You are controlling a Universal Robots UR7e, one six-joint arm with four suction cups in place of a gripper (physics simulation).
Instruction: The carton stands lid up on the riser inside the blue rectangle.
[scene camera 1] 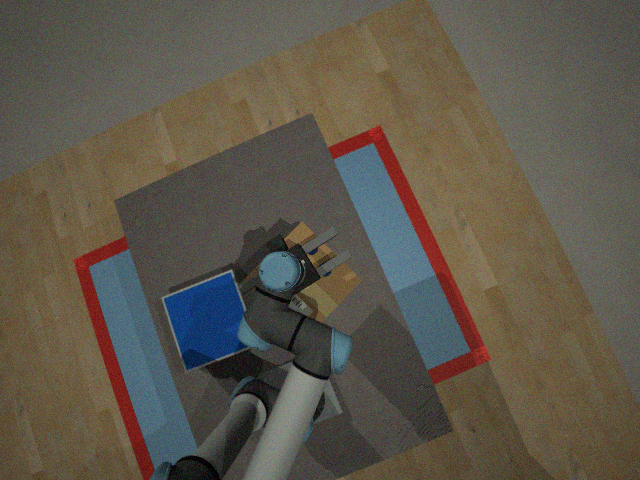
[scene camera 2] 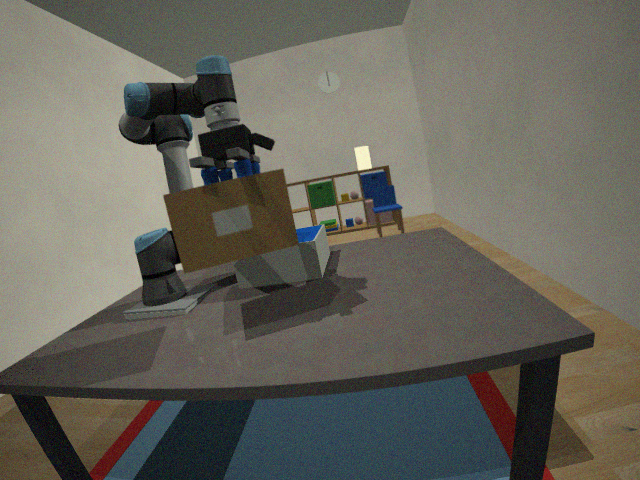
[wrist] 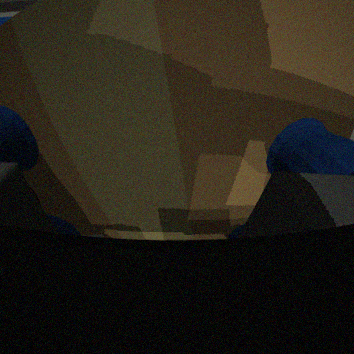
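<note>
The brown carton point(scene camera 1: 346, 283) point(scene camera 2: 191, 227) point(wrist: 125, 125) hangs in the air above the table, its labelled side facing scene camera 2. My gripper point(scene camera 1: 308, 267) point(scene camera 2: 231, 174) point(wrist: 155, 185) has its blue suction cups on the carton's top face and holds it. The pale grey riser point(scene camera 2: 276, 266) stands on the table behind the carton in scene camera 2. Its top carries the blue rectangle point(scene camera 1: 209, 320) point(scene camera 2: 309, 234) with a pale border. In scene camera 1 the carton is to the right of the riser and turned relative to it. The arm hides part of the carton and the riser's right edge.
The dark grey table point(scene camera 1: 222, 180) point(scene camera 2: 439, 310) bears the arm's base point(scene camera 2: 162, 289), left of the riser in scene camera 2. A blue and red rug point(scene camera 1: 387, 222) point(scene camera 2: 372, 434) lies under the table. A shelf unit point(scene camera 2: 337, 206) and a blue chair point(scene camera 2: 386, 208) stand far behind.
</note>
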